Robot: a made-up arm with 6 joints. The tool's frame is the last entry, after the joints.
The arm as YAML. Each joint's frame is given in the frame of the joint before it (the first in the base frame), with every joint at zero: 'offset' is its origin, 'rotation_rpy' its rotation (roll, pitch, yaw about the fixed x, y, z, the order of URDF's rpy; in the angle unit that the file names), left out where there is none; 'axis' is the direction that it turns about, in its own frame. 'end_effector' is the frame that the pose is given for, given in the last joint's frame.
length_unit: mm
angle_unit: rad
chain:
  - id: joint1
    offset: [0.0, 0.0, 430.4]
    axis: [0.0, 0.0, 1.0]
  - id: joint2
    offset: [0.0, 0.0, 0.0]
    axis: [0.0, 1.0, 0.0]
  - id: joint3
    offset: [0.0, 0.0, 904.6]
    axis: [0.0, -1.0, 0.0]
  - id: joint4
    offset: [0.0, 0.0, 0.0]
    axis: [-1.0, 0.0, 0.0]
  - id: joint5
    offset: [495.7, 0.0, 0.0]
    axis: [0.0, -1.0, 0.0]
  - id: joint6
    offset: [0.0, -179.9, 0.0]
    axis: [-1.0, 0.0, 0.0]
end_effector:
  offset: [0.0, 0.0, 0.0]
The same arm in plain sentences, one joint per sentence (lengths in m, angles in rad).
The arm has six revolute joints in a row. What follows holds with every joint at zero, and every direction is one of the base frame's.
Joint 1 lies 0.4304 m along +z from the base frame's origin and turns about +z.
Joint 2 lies at the same point as joint 1 and turns about +y.
Joint 3 lies 0.9046 m along +z from joint 2 and turns about -y.
Joint 4 lies at the same point as joint 3 and turns about -x.
Joint 5 lies 0.4957 m along +x from joint 4 and turns about -y.
Joint 6 lies 0.1799 m along -y from joint 5 and turns about -x.
The tool frame, which is the frame that the pose is given for, lies at the same point as joint 6; its axes are parallel to the base frame's.

